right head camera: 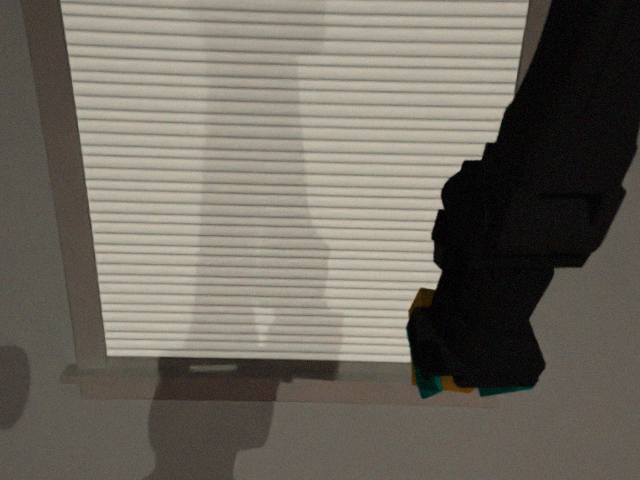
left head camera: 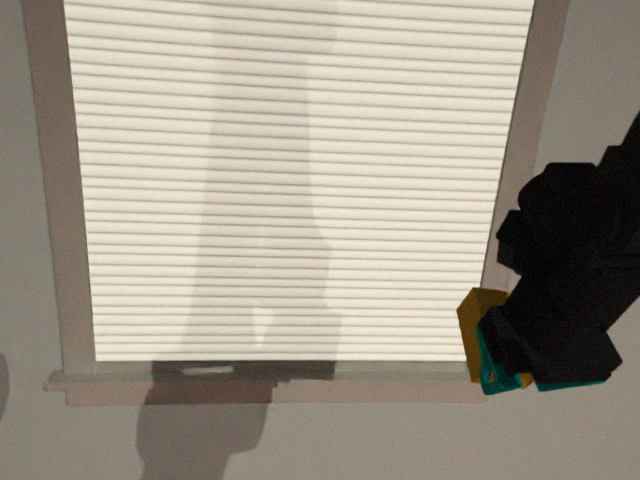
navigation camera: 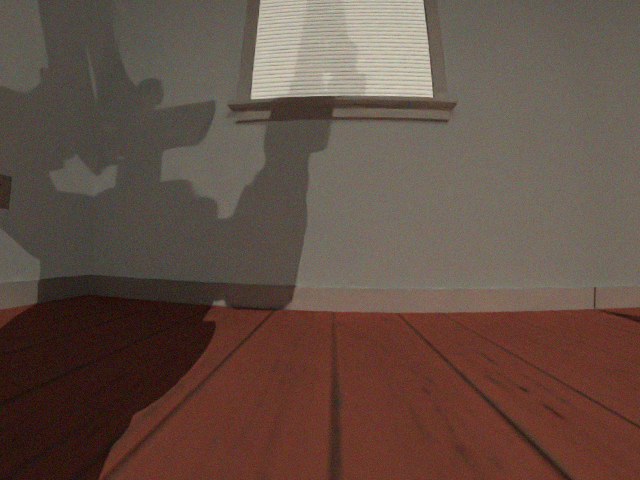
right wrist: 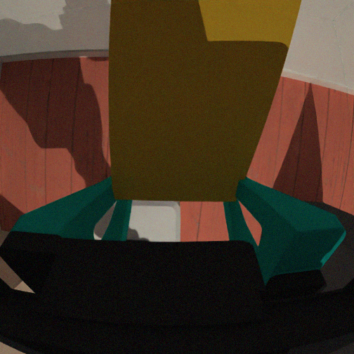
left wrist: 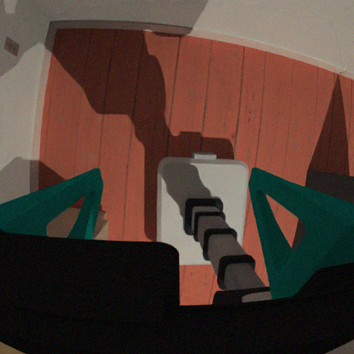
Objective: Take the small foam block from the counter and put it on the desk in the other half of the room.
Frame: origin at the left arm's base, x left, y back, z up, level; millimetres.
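Seen in the pictures: right gripper, between the fingertips: (right head camera: 451,391) (left head camera: 510,387).
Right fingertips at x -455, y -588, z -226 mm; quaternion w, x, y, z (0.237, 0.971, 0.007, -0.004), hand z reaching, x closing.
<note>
A point is followed by its place in that frame.
The yellow foam block (left head camera: 469,335) @(x -427, y -637, z -194 mm) (right head camera: 423,298) @(x -437, y -650, z -156 mm) (right wrist: 190,115) is held between the teal fingers of my right gripper (right wrist: 177,175); it fills the upper middle of the right wrist view. In both head views the dark right arm hides much of the block, which shows in front of the window's lower right part. My left gripper (left wrist: 175,176) is wide open and empty, above the robot's own pale base. The counter and the desk cannot be made out for certain in these views.
A window with blinds (left head camera: 289,180) @(x -302, y -1160, z -170 mm) (right head camera: 289,206) @(x -312, y -1160, z -220 mm) (navigation camera: 341,51) @(x -322, y -1159, z -329 mm) is in the wall ahead, above a red plank floor (left wrist: 210,90) (navigation camera: 361,387) @(x -307, y -687, z -1410 mm). A side wall (left wrist: 17,120) meets it at the left. A dark panel (left wrist: 332,192) stands at the right in the left wrist view. Robot shadows fall on wall and floor.
</note>
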